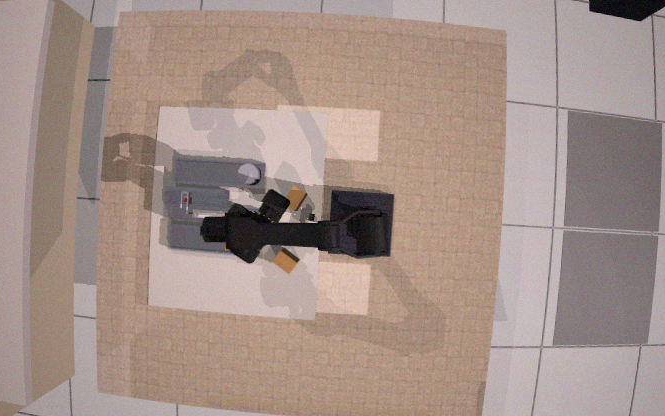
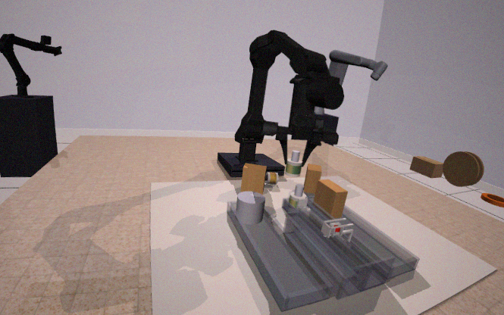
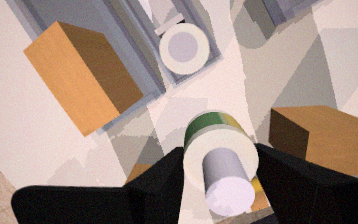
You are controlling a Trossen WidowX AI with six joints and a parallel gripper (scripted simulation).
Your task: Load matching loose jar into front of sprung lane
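Right now my gripper tip is 80 mm short of the brown box, 70 mm to the right of it and 60 mm above it. Also, from my gripper tip: red mark (250 mm ahead, 50 mm to the right, 30 mm below); grey lane (210 mm ahead, 40 mm to the right, 80 mm below); grey cylinder (80 mm ahead, 140 mm to the right, 70 mm below).
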